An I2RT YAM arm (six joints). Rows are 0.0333 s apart.
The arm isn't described. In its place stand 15 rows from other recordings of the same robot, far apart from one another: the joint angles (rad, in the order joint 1, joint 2, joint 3, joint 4, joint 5, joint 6), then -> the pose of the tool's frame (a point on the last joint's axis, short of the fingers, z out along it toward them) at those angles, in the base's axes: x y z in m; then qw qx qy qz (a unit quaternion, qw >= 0).
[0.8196, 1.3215, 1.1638, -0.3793, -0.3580, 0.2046] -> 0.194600, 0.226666, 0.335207, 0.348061, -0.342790, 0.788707, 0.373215
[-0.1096, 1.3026, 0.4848, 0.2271, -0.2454, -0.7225] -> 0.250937, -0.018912, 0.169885, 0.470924, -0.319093, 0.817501, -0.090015
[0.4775, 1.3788, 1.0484, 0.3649, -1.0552, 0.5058] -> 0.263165, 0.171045, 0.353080, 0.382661, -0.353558, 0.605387, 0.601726
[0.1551, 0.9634, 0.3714, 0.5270, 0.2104, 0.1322] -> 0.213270, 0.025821, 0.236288, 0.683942, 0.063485, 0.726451, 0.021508
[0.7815, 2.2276, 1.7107, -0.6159, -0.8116, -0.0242] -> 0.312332, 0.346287, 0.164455, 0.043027, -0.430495, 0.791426, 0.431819
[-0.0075, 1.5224, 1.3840, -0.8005, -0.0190, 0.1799] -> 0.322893, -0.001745, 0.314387, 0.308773, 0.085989, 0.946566, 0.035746
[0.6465, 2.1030, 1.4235, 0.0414, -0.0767, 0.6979] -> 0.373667, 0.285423, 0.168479, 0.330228, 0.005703, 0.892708, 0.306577
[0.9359, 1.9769, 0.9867, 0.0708, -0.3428, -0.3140] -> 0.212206, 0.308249, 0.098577, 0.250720, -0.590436, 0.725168, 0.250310
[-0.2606, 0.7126, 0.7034, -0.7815, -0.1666, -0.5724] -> 0.139230, -0.031018, 0.266291, 0.377654, -0.174362, 0.905594, -0.082919
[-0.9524, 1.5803, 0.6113, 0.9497, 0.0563, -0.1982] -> 0.183992, -0.262056, 0.207385, 0.576365, 0.281096, 0.656216, -0.397705
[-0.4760, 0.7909, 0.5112, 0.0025, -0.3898, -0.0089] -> 0.174404, -0.074692, 0.261971, 0.611038, 0.067648, 0.788664, 0.008088
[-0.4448, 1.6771, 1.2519, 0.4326, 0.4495, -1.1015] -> 0.356233, -0.186937, 0.330390, 0.385530, -0.071750, 0.701084, -0.595566
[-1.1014, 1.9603, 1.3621, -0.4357, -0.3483, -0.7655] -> 0.196958, -0.361459, 0.176993, 0.289711, 0.113426, 0.943921, -0.110525
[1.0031, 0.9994, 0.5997, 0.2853, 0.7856, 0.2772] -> 0.142091, 0.175985, 0.284175, 0.663756, -0.006655, 0.735055, 0.138125
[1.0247, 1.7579, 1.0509, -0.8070, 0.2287, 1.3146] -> 0.162977, 0.252627, 0.150874, 0.116015, 0.146648, 0.982186, -0.018566
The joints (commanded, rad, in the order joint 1, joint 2, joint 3, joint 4, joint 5, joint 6), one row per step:
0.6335 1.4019 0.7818 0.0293 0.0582 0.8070
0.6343 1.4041 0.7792 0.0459 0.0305 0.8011
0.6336 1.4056 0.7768 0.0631 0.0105 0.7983
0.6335 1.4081 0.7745 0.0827 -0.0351 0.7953
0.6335 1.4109 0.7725 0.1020 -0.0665 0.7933
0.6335 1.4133 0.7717 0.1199 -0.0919 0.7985
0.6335 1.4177 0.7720 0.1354 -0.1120 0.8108
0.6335 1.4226 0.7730 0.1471 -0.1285 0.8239
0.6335 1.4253 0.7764 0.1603 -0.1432 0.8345
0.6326 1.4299 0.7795 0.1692 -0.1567 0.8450
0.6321 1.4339 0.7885 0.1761 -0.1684 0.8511
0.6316 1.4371 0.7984 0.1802 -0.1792 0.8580
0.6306 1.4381 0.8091 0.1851 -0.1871 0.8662
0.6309 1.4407 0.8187 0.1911 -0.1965 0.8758
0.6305 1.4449 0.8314 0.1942 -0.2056 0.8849
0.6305 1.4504 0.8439 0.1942 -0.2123 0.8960
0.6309 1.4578 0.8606 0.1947 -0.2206 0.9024
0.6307 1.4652 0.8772 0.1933 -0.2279 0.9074
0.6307 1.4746 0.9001 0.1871 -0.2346 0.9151
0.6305 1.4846 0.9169 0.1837 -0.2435 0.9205
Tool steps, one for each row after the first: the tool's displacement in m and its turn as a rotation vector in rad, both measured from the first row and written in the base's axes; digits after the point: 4 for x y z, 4 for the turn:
0.0000 0.0015 0.0000 0.0152 -0.0031 0.0271
0.0003 0.0024 0.0004 0.0298 -0.0089 0.0448
0.0002 0.0043 0.0008 0.0562 -0.0080 0.0848
0.0004 0.0058 0.0012 0.0766 -0.0113 0.1127
0.0007 0.0072 0.0019 0.0990 -0.0131 0.1320
0.0013 0.0085 0.0023 0.1219 -0.0100 0.1431
0.0020 0.0097 0.0024 0.1417 -0.0045 0.1507
0.0029 0.0110 0.0040 0.1621 -0.0059 0.1587
0.0038 0.0119 0.0046 0.1784 -0.0022 0.1645
0.0054 0.0134 0.0071 0.1932 -0.0053 0.1719
0.0068 0.0147 0.0098 0.2076 -0.0072 0.1781
0.0083 0.0158 0.0136 0.2236 -0.0127 0.1811
0.0096 0.0172 0.0166 0.2401 -0.0153 0.1860
0.0114 0.0188 0.0199 0.2554 -0.0171 0.1903
0.0132 0.0203 0.0225 0.2687 -0.0145 0.1915
0.0154 0.0225 0.0259 0.2808 -0.0164 0.1972
0.0178 0.0245 0.0291 0.2906 -0.0178 0.2019
0.0208 0.0269 0.0333 0.3017 -0.0173 0.2050
0.0232 0.0290 0.0355 0.3099 -0.0141 0.2105

